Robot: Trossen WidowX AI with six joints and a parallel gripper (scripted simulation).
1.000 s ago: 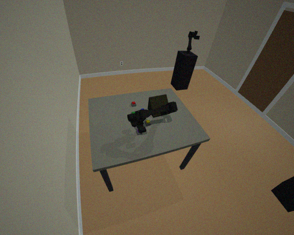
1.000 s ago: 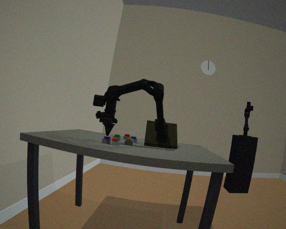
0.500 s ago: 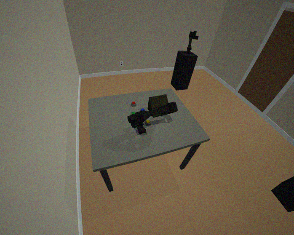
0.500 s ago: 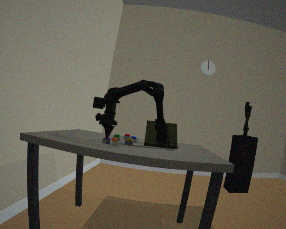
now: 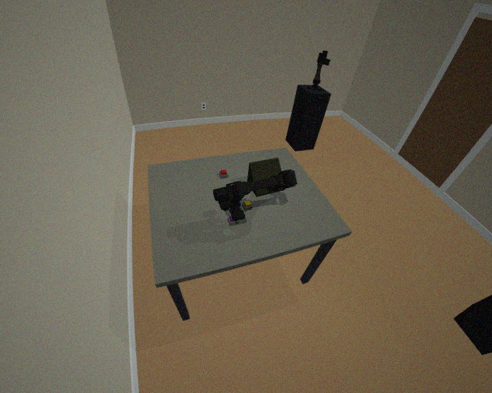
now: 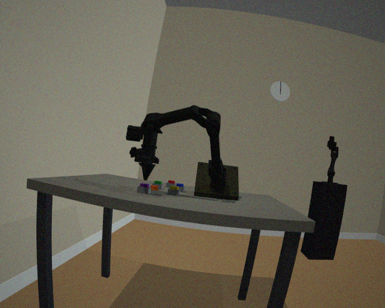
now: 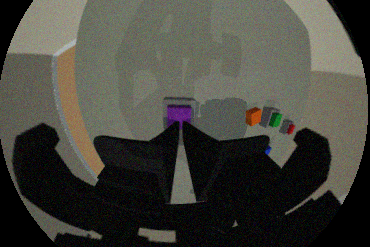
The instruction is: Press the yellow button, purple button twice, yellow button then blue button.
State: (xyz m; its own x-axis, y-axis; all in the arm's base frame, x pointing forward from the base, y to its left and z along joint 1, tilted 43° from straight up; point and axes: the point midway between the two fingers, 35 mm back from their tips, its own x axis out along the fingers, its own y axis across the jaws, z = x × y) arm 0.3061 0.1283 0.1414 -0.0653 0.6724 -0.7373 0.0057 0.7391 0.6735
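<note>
The purple button lies 20 mm below my gripper tip. Round my gripper tip: orange block (170 mm to the right, 40 mm below, 10 mm behind); then green button (240 mm to the right, 20 mm below, 10 mm behind); then yellow button (110 mm behind, 80 mm to the right, 20 mm below).
</note>
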